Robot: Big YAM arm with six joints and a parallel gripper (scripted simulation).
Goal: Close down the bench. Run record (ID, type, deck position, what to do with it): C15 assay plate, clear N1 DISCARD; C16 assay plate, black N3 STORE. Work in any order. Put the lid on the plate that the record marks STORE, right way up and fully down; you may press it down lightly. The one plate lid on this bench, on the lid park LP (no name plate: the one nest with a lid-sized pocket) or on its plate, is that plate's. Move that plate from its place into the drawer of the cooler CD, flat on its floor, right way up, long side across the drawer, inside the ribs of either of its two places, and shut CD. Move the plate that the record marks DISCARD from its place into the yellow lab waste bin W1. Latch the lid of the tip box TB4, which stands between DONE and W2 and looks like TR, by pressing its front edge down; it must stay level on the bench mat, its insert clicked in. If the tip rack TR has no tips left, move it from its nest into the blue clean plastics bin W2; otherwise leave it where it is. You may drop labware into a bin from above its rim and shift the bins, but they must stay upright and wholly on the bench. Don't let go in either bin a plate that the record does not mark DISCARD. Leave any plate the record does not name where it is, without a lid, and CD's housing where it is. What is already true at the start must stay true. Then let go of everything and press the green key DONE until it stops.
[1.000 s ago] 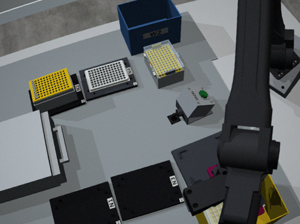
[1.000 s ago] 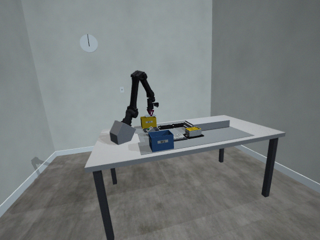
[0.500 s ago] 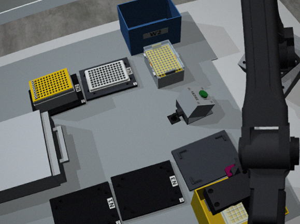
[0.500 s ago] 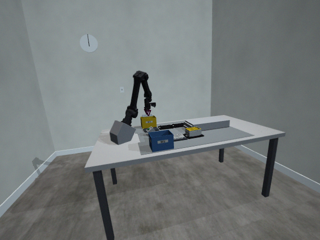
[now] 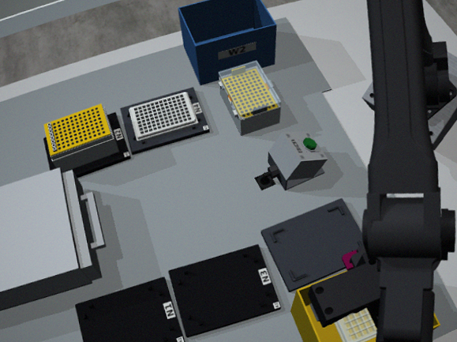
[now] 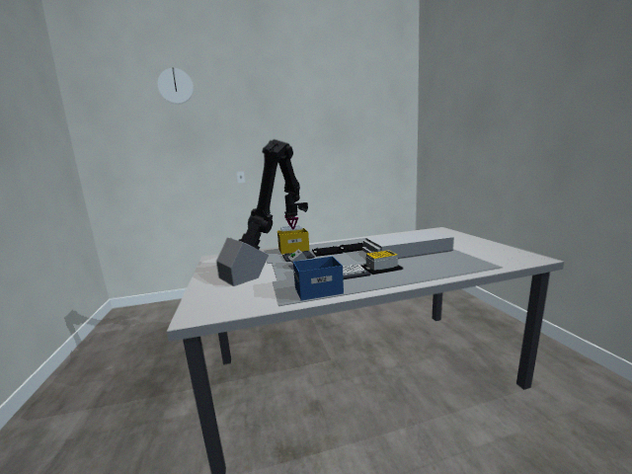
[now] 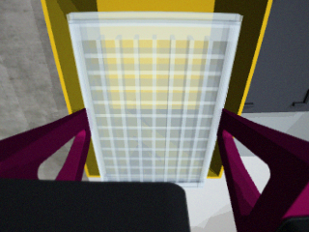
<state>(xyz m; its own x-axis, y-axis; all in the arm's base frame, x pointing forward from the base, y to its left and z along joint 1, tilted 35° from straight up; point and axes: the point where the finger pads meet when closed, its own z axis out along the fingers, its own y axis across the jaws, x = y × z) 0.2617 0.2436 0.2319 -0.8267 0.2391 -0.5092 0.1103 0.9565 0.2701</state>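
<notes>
My hand is 31 cm to the left of the green DONE key, 10 cm past it and 8 cm above it. Round my hand: nest N3: 16 cm to the right, 16 cm ahead, 14 cm below; lid park: 16 cm to the right, 14 cm below, 2 cm behind; yellow bin W1: 11 cm below.
</notes>
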